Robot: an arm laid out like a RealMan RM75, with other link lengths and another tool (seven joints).
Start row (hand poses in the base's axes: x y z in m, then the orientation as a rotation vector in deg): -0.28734, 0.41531, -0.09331, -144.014, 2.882, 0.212
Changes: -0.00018, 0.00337, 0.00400, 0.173, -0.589, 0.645; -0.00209, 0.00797, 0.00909, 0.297, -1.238, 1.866; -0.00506, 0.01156, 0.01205, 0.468, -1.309, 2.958; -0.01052, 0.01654, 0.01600, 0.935, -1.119, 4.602; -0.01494, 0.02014, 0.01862, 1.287, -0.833, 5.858; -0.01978, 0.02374, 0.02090, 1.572, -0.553, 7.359; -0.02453, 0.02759, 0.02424, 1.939, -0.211, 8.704; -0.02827, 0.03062, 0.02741, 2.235, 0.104, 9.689; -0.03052, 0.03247, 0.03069, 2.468, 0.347, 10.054; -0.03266, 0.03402, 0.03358, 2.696, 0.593, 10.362; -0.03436, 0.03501, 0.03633, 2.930, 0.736, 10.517
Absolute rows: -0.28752, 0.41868, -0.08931, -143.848, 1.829, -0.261; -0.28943, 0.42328, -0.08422, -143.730, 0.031, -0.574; -0.29240, 0.42687, -0.08126, -143.561, -1.368, -0.214; -0.29786, 0.43185, -0.07731, -143.084, -3.348, 0.703; -0.30228, 0.43545, -0.07469, -142.709, -4.798, 1.578; -0.30712, 0.43905, -0.07241, -142.376, -6.554, 2.541; -0.31187, 0.44290, -0.06907, -141.949, -8.084, 3.516; -0.31561, 0.44593, -0.06590, -141.599, -9.174, 4.308; -0.31786, 0.44778, -0.06262, -141.344, -9.522, 4.759; -0.32000, 0.44933, -0.05973, -141.097, -9.797, 5.190; -0.32170, 0.45032, -0.05698, -140.853, -9.923, 5.431
